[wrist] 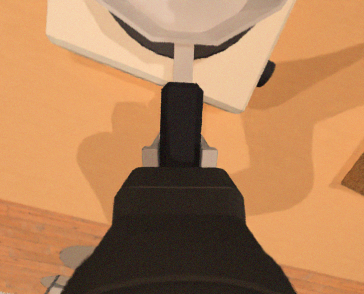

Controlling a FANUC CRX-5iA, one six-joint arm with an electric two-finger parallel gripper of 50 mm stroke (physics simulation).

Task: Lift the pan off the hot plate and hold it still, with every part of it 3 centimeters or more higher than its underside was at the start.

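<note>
The grey pan shows in part at the top of the wrist view, above the dark round plate of the cream hot plate. Its light metal neck runs down to a thick black handle. My gripper is shut on the black handle, with one grey finger on each side of it, near the handle's rear end. The rear end of the handle is hidden behind the gripper's dark body. How far the pan's underside is from the hot plate cannot be told from this view.
A black knob sticks out from the hot plate's right side. A brown object shows in part at the right edge. The orange table top ends toward the bottom, with wooden floor beyond. Grey shapes show at the bottom left.
</note>
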